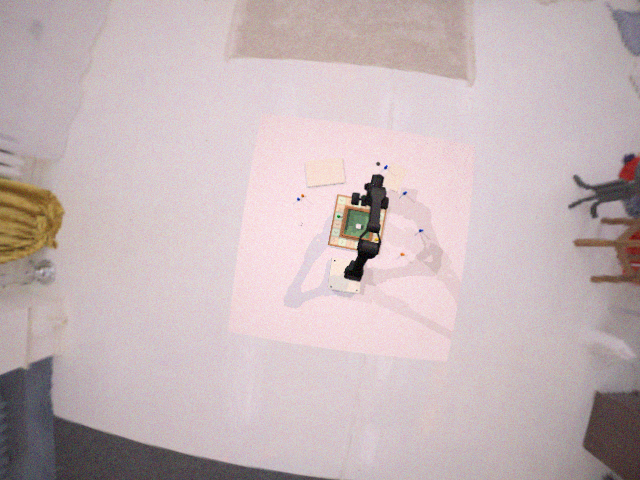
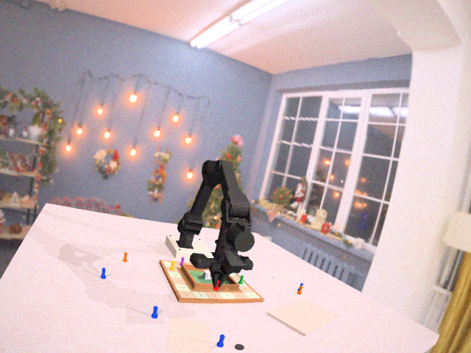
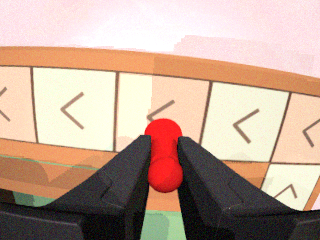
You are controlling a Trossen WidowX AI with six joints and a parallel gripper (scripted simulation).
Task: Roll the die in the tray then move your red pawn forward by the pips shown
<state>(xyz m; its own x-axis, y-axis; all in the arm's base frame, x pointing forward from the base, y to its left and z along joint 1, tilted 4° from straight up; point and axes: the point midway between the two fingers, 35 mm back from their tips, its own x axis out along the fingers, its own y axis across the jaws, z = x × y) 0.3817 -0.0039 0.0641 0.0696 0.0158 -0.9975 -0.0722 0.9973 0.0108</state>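
The red pawn lies 1 cm above my gripper tip. From my gripper tip the other things lie so: white die: 13 cm behind, 2 cm to the left, 2 cm below; green tray: 12 cm behind, 4 cm below, 2 cm to the left; green pawn: 14 cm to the left, 10 cm behind, 2 cm below.
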